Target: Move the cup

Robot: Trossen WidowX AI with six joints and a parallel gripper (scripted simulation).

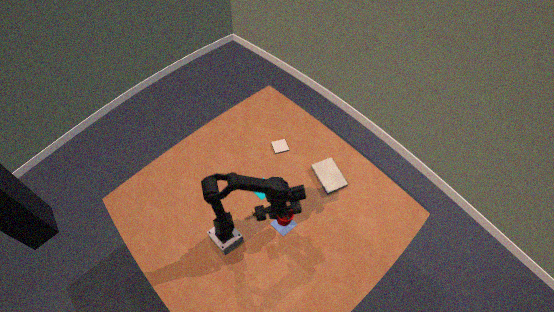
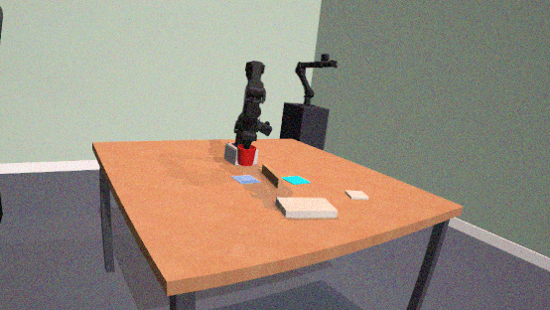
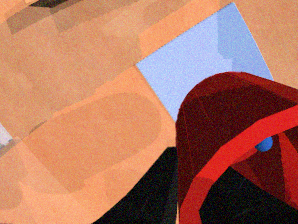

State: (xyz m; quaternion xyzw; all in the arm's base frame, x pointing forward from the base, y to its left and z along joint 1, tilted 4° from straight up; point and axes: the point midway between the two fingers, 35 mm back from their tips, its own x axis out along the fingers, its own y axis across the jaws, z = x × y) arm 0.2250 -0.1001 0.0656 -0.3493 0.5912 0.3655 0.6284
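The blue marble lies 4 cm ahead of my gripper tip, 3 cm to the right of it and 2 cm below it. Round my gripper tip: cyan pad (8 cm ahead, 20 cm to the left, 11 cm below); light blue pad (3 cm ahead, 1 cm to the right, 11 cm below); red cup (3 cm ahead, 2 cm to the right).
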